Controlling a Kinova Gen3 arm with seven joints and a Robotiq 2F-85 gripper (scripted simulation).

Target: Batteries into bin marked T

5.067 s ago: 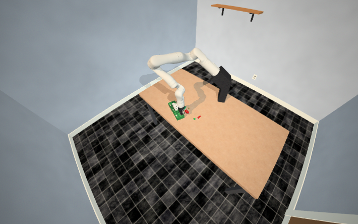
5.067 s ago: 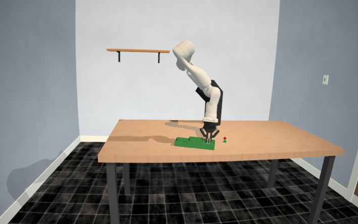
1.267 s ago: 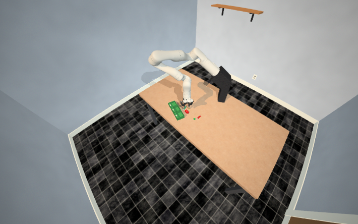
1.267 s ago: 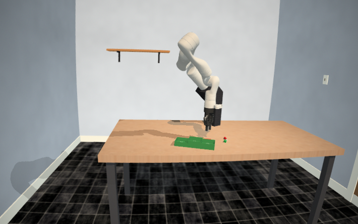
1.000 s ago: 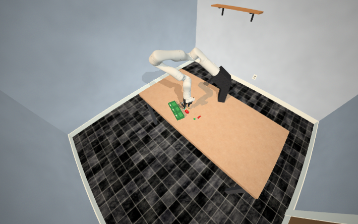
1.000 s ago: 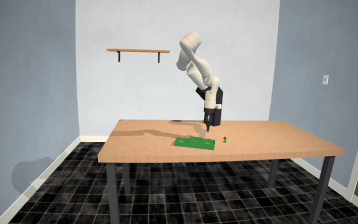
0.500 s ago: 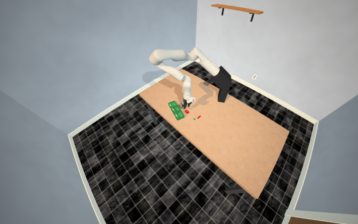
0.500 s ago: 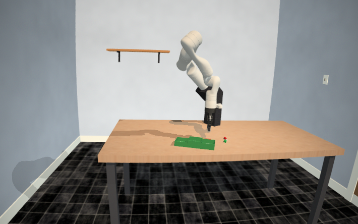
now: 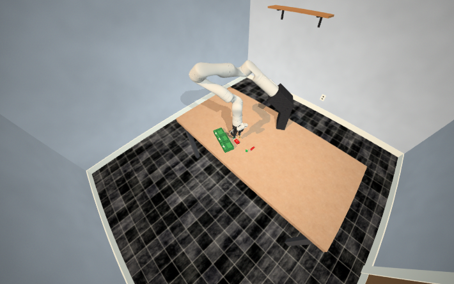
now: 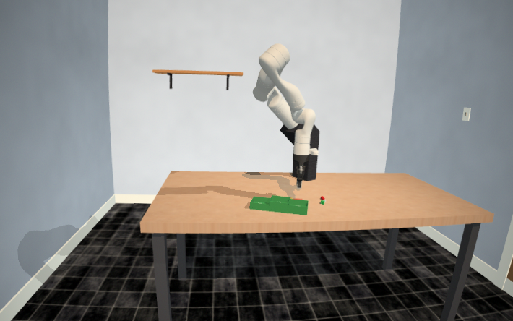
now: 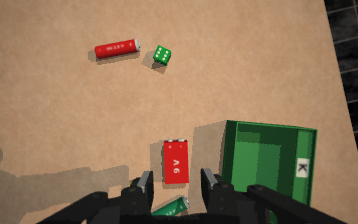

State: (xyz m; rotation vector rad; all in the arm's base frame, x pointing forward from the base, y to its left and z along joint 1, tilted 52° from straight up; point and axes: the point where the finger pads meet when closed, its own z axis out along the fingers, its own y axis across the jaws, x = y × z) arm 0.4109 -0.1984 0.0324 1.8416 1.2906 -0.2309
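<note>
The red 9 V battery is 9 cm below my hand and 1 cm to the left of it. Also, from my hand: joined green bins (12 cm to the right, 8 cm below, 4 cm ahead); then small yellow nut (9 cm below, 6 cm behind); then green cylindrical battery (9 cm below, 5 cm to the right, 4 cm behind).
</note>
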